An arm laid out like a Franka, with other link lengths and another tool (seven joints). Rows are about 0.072 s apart.
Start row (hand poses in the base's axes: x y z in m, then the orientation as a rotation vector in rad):
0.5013, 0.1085, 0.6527, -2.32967, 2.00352, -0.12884
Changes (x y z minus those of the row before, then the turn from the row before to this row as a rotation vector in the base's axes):
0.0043, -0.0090, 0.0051, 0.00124, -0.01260, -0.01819
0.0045, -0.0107, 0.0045, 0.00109, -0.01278, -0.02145
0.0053, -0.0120, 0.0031, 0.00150, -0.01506, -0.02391
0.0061, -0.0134, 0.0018, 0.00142, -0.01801, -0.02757
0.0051, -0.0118, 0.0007, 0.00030, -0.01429, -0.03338
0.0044, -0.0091, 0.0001, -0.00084, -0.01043, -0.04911
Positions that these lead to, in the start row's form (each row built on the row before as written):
0.5056, 0.0995, 0.6578, -2.30447, 2.01880, -0.14282
0.5101, 0.0888, 0.6623, -2.27591, 2.03755, -0.15726
0.5154, 0.0768, 0.6654, -2.24324, 2.05748, -0.17384
0.5215, 0.0634, 0.6672, -2.20511, 2.07962, -0.19382
0.5266, 0.0516, 0.6679, -2.16348, 2.10995, -0.21137
0.5310, 0.0425, 0.6680, -2.10792, 2.15934, -0.22743

